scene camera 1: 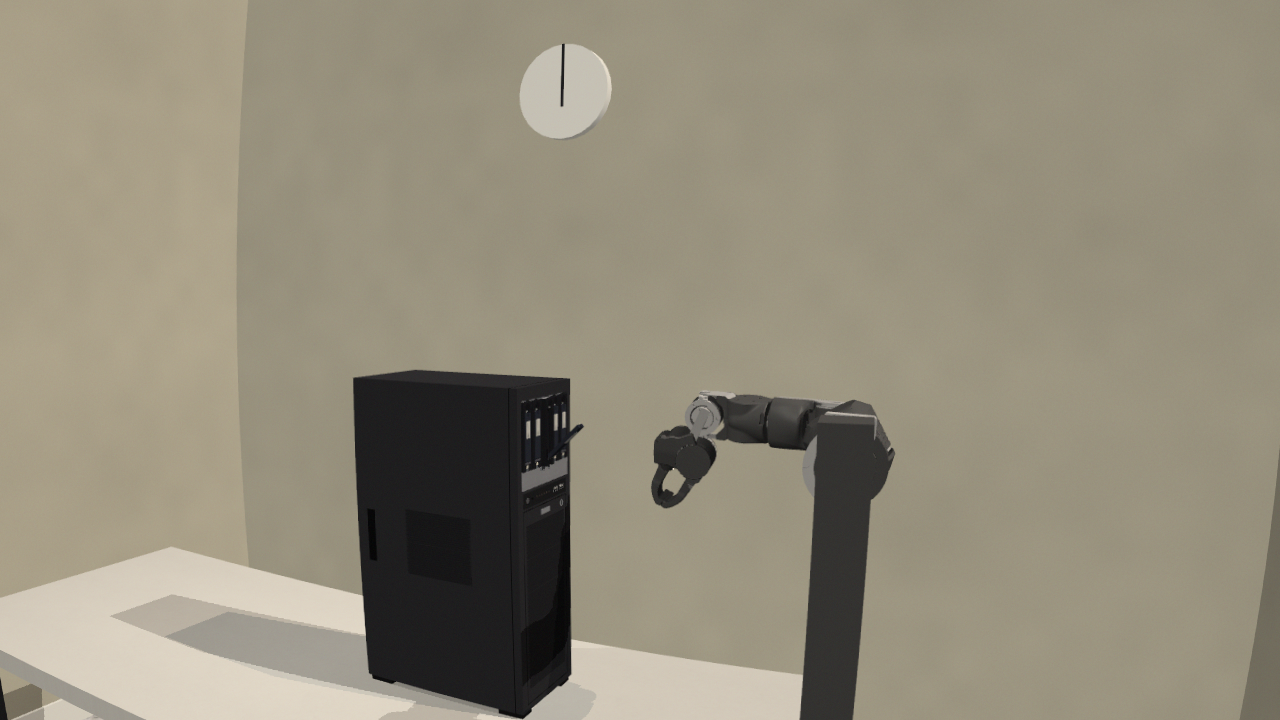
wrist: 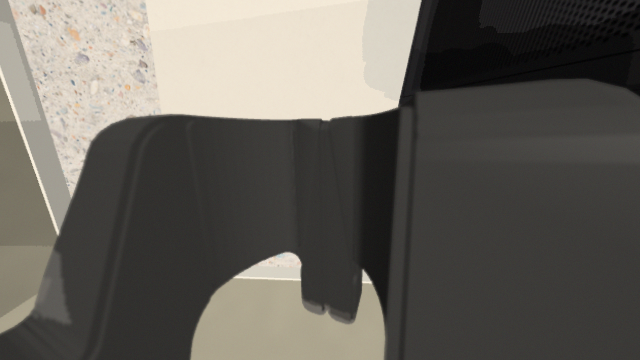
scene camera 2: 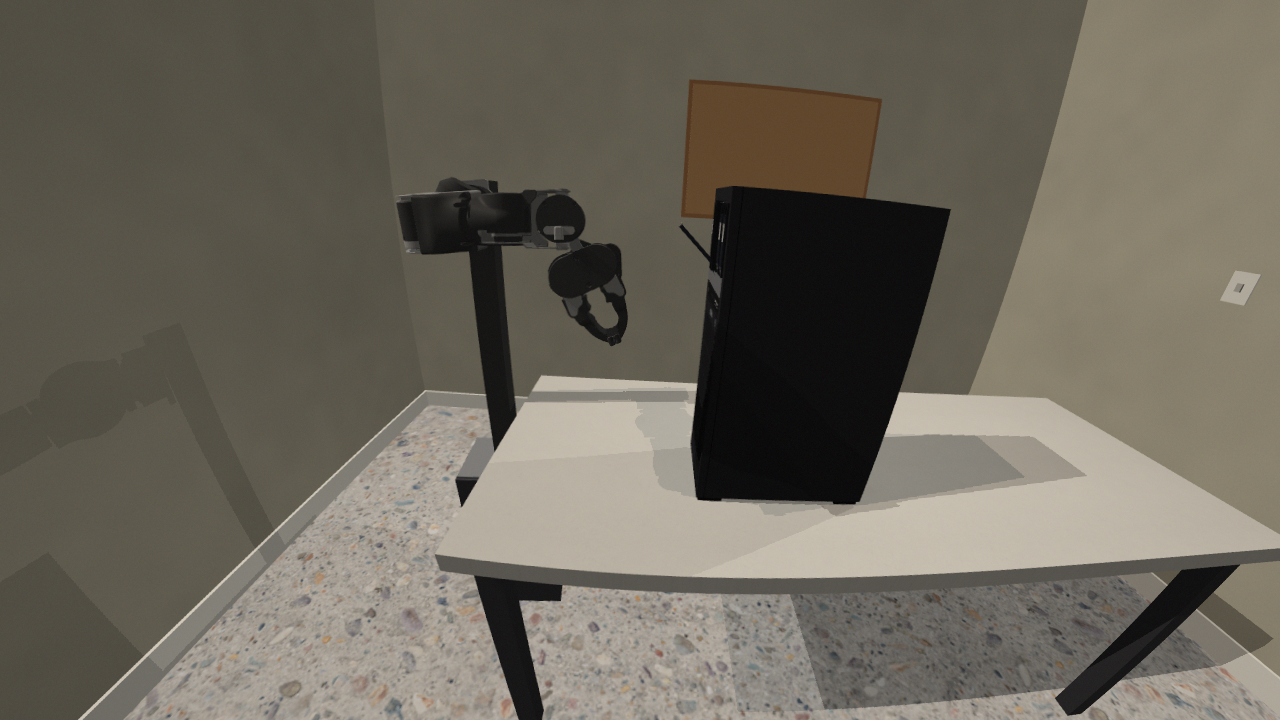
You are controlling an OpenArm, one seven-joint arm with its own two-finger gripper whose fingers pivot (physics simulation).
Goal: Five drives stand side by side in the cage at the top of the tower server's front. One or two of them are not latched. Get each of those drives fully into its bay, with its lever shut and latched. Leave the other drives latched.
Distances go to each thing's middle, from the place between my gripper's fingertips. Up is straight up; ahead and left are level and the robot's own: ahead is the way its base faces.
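There is the black tower server (scene camera 1: 466, 581), and my gripper is 32 cm short of it. My gripper is also 6 cm above the server and 11 cm to the right of it.
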